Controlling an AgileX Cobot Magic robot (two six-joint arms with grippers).
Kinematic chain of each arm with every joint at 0, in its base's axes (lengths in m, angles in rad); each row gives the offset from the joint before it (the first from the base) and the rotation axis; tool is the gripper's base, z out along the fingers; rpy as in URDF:
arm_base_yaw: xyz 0 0 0.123 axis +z
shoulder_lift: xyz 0 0 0 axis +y
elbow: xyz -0.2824 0 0.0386 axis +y
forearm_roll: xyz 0.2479 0 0.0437 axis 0.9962 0 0.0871
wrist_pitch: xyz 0 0 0 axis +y
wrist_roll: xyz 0.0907 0 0.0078 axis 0.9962 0 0.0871
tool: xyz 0 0 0 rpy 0 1.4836 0
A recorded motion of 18 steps. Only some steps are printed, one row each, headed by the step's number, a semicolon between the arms.
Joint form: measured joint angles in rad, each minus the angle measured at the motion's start. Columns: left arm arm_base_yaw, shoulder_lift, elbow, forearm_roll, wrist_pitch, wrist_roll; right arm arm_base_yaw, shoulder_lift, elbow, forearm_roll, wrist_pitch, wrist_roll.
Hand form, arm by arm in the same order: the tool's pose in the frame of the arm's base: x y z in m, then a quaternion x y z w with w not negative. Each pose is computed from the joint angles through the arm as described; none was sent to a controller.
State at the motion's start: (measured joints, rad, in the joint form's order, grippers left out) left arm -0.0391 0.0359 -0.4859 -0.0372 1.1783 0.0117; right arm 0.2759 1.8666 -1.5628 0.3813 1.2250 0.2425
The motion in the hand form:
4: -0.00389 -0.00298 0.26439 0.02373 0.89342 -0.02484 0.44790; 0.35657 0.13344 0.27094 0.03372 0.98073 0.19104 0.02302
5: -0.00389 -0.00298 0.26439 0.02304 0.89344 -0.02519 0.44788; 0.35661 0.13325 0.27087 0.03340 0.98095 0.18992 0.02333
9: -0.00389 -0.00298 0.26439 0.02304 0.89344 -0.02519 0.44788; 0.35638 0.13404 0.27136 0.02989 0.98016 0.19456 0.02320
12: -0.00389 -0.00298 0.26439 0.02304 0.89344 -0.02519 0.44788; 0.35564 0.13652 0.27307 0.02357 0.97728 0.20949 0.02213
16: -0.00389 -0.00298 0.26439 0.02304 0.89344 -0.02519 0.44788; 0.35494 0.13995 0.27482 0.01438 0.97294 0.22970 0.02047
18: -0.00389 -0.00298 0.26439 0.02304 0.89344 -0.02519 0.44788; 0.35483 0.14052 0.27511 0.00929 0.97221 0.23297 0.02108
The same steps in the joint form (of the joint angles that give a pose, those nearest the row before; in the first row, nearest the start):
4: 0.0000 0.0000 0.0000 0.0000 0.0000 -0.0007; 0.0000 -0.0159 0.0000 -0.0078 0.0000 0.0000
5: 0.0000 0.0000 0.0000 0.0000 0.0000 -0.0022; 0.0000 -0.0159 0.0000 -0.0103 0.0000 0.0000
9: 0.0000 0.0000 0.0000 0.0000 0.0000 -0.0022; 0.0000 -0.0163 0.0000 0.0000 0.0000 -0.0099
12: 0.0000 0.0000 0.0000 0.0000 0.0000 -0.0022; 0.0000 -0.0180 0.0000 0.0327 0.0000 -0.0315
16: 0.0000 0.0000 0.0000 0.0000 0.0000 -0.0022; 0.0000 -0.0184 0.0000 0.0777 0.0000 -0.0627
18: 0.0000 0.0000 0.0000 0.0000 0.0000 -0.0022; 0.0000 -0.0185 0.0000 0.0852 0.0000 -0.0753

